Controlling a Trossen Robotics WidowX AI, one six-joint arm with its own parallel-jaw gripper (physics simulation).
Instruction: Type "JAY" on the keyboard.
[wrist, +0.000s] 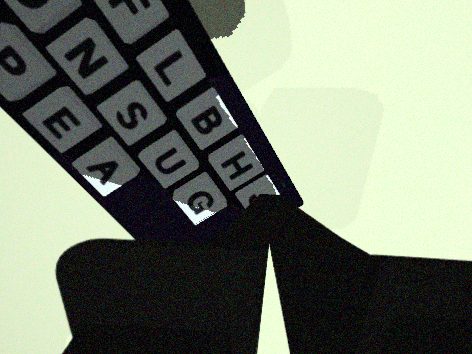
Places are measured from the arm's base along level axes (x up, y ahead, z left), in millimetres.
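Where they show: gripper, fingertip midpoint: (268, 204).
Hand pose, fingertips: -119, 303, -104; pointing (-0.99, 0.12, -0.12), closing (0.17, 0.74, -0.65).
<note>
After its pixels a point has its place, as x, y, z.
The dark keyboard (145, 207) {-120, 266, -72} with grey letter keys runs diagonally from the upper left to the centre. The A key (114, 162) {-115, 274, -52} is at its lower left edge, with a bright patch at its corner. My gripper (268, 204) {-119, 303, -104} is shut and empty. Its dark tips are over the keyboard's near right corner and cover part of the end key (257, 189) {-119, 304, -96} beyond H. That key's letter is mostly hidden, so I cannot tell which it is. Whether the tips touch the key is also hidden. No Y key can be made out.
The G key (210, 192) {-115, 290, -82}, H key (225, 155) {-115, 304, -75} and U key (155, 145) {-115, 289, -56} are close to my fingertips. The B, L, S, N, E and P keys are farther up. A pale surface with faint shadows lies around the keyboard. A grey-brown rounded patch (222, 17) {-131, 333, -41} shows at the top.
</note>
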